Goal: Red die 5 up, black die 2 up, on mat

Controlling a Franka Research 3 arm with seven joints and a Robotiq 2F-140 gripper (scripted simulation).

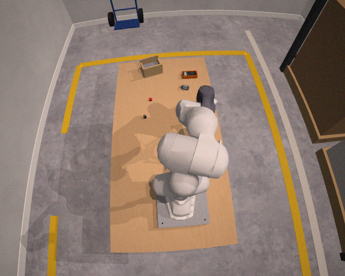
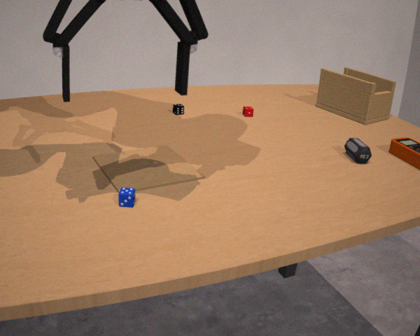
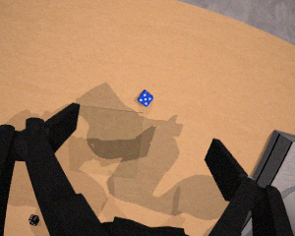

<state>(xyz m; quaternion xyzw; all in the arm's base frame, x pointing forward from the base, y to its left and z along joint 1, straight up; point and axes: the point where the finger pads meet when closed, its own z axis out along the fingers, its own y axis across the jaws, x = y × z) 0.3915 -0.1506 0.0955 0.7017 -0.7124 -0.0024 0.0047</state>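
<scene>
My hand is 10 mm to the left of the blue die and 150 mm above it. From my hand the other things lie so: dark grey device (460 mm ahead, 60 mm to the left, 140 mm below); then thin tan mat (60 mm ahead, 100 mm to the left, 160 mm below); then black die (210 mm ahead, 370 mm to the left, 150 mm below).
</scene>
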